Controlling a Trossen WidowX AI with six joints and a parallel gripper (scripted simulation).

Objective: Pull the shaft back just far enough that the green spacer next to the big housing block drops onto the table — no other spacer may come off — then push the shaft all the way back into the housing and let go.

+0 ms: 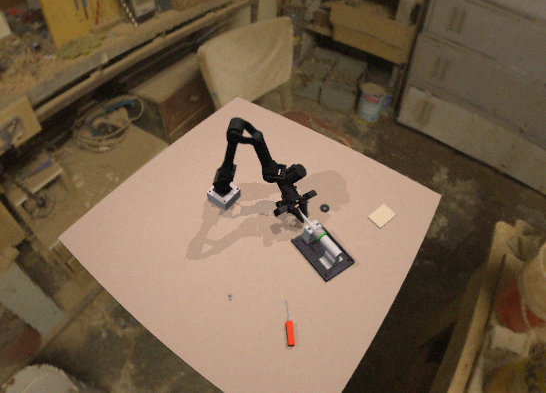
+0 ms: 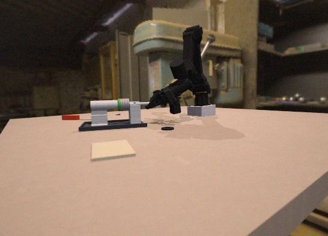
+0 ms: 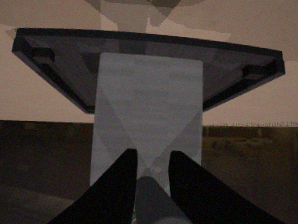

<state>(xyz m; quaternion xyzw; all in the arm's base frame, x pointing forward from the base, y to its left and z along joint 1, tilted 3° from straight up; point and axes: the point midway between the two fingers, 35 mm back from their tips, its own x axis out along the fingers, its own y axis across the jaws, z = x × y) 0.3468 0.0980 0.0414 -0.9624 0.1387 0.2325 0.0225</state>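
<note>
Right now my gripper tip is 50 mm short of the grey shaft, 10 mm to the left of it and 20 mm below it. The rest, counted from my gripper tip: tan square pad: 230 mm ahead, 290 mm to the left, 60 mm below; black washer: 160 mm to the left, 60 mm below; green spacer: 100 mm ahead, 30 mm to the right, 20 mm above.
</note>
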